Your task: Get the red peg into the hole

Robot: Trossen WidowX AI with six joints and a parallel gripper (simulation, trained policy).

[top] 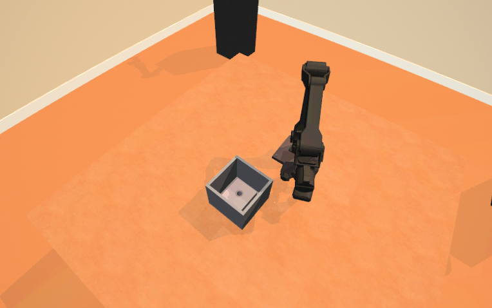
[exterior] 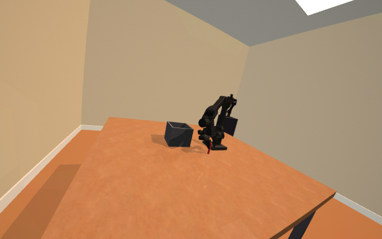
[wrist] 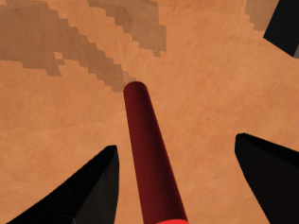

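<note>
Now: gripper tip 1 cm short of the red peg. The rest, counted from my gripper tip: pale plate 19 cm ahead, 18 cm to the right.
</note>
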